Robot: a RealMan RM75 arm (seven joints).
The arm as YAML. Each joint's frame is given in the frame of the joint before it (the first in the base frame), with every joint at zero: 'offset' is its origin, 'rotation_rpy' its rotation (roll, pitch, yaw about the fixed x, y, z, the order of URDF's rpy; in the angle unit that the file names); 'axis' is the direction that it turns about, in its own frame. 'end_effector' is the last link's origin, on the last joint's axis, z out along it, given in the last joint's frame.
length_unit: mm
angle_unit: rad
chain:
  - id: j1
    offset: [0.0, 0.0, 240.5]
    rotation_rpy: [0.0, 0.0, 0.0]
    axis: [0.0, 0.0, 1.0]
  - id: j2
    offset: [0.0, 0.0, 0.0]
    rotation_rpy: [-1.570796, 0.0, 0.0]
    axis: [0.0, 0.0, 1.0]
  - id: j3
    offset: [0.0, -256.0, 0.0]
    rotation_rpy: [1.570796, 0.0, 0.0]
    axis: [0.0, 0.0, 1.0]
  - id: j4
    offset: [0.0, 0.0, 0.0]
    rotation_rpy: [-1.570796, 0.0, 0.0]
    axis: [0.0, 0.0, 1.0]
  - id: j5
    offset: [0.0, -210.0, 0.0]
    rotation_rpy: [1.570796, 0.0, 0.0]
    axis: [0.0, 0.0, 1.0]
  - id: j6
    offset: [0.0, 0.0, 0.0]
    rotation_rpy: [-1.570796, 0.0, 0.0]
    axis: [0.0, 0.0, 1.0]
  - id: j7
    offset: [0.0, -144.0, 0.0]
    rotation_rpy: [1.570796, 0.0, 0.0]
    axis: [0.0, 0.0, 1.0]
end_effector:
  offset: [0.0, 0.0, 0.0]
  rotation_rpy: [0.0, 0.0, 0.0]
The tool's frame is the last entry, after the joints.
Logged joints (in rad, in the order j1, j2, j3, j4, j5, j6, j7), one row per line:
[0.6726, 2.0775, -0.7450, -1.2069, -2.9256, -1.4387, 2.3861]
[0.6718, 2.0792, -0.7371, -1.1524, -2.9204, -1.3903, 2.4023]
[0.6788, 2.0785, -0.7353, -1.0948, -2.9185, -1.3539, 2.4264]
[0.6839, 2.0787, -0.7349, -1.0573, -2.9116, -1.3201, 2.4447]
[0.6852, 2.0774, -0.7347, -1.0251, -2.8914, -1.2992, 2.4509]
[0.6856, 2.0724, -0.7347, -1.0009, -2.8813, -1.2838, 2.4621]
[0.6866, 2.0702, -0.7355, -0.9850, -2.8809, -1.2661, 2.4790]
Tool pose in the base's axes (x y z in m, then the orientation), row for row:
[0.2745, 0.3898, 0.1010, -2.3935, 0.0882, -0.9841]
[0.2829, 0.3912, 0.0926, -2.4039, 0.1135, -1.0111]
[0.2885, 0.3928, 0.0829, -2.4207, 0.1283, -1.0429]
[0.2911, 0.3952, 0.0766, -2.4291, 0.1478, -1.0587]
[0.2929, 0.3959, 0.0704, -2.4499, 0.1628, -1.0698]
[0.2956, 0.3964, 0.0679, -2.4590, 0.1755, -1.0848]
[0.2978, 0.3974, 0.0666, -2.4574, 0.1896, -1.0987]
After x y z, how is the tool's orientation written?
As angles about the fixed x, y, z axes (roll, pitch, yaw), in radians.
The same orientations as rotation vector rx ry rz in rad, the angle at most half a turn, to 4 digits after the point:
[-2.1124, 1.1798, -0.3545]
[-2.0943, 1.2201, -0.3332]
[-2.0832, 1.2648, -0.3217]
[-2.0708, 1.2893, -0.3024]
[-2.0735, 1.3124, -0.2784]
[-2.0650, 1.3342, -0.2654]
[-2.0472, 1.3507, -0.2570]

